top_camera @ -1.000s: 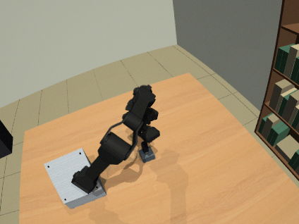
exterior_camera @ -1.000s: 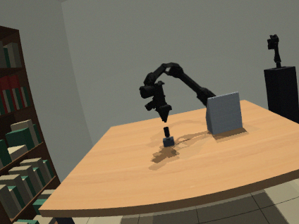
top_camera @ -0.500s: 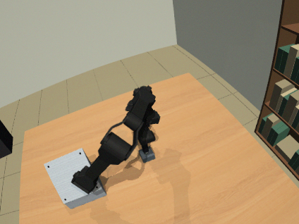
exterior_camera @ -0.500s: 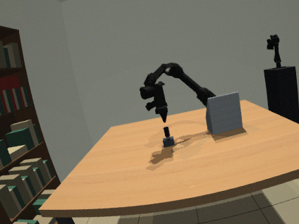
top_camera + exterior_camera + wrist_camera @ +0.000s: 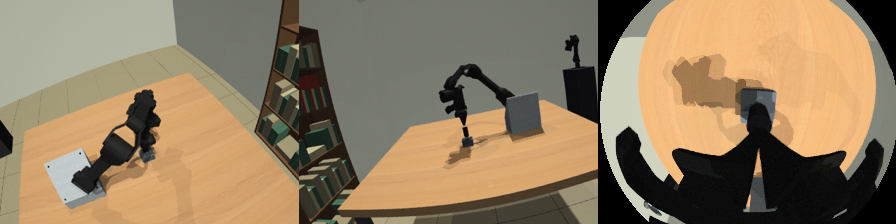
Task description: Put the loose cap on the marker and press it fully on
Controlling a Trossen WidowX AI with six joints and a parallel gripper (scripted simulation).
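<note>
Now: the dark marker cap 4 cm below my gripper tip. The rest, counted from my gripper tip: blue-grey holder block: 10 cm below.
</note>
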